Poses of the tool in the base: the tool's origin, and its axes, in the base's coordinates. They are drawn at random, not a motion.
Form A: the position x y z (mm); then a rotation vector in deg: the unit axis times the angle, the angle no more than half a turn.
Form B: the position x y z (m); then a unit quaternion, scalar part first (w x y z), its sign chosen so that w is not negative. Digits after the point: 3 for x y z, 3 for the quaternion.
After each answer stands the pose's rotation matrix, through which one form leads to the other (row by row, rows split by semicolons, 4 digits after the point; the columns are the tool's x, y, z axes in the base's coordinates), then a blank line. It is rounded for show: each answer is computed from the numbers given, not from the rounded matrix.
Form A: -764, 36, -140, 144.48, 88.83, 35.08
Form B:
-0.764, 0.036, -0.140, 0.059, 0.833, 0.512, 0.202
0.3940 0.8287 0.3975; 0.8767 -0.4687 0.1082; 0.2760 0.3059 -0.9112

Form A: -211, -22, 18, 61.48, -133.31, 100.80
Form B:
-0.211, -0.022, 0.018, 0.017, 0.345, -0.748, 0.566
-0.7611 -0.5357 0.3656; -0.4978 0.1211 -0.8588; 0.4158 -0.8357 -0.3588

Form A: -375, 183, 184, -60.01, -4.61, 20.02
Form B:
-0.375, 0.183, 0.184, 0.851, -0.497, -0.038, 0.166
0.9420 -0.2443 -0.2300; 0.3203 0.4502 0.8335; -0.1000 -0.8588 0.5024

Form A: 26, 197, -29, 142.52, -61.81, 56.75
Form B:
0.026, 0.197, -0.029, 0.127, 0.855, -0.371, 0.340
0.4935 -0.7203 0.4875; -0.5471 -0.6928 -0.4697; 0.6761 -0.0349 -0.7360

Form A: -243, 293, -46, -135.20, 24.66, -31.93
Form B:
-0.243, 0.293, -0.046, 0.333, -0.904, 0.165, -0.213
0.8546 -0.1557 0.4954; -0.4399 -0.7238 0.5315; 0.2758 -0.6722 -0.6871

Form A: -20, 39, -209, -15.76, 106.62, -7.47
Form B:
-0.020, 0.039, -0.209, 0.588, -0.118, 0.799, -0.056
-0.2818 -0.1228 0.9516; -0.2543 0.9659 0.0493; -0.9252 -0.2281 -0.3034

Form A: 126, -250, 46, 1.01, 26.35, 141.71
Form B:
0.126, -0.250, 0.046, 0.308, 0.007, 0.174, 0.935
-0.8104 -0.5736 0.1196; 0.5782 -0.7500 0.3213; -0.0946 0.3295 0.9394

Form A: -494, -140, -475, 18.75, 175.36, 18.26
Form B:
-0.494, -0.140, -0.475, 0.024, 0.106, 0.989, 0.103
-0.9765 0.2042 0.0683; 0.2139 0.9564 0.1986; -0.0248 0.2086 -0.9777

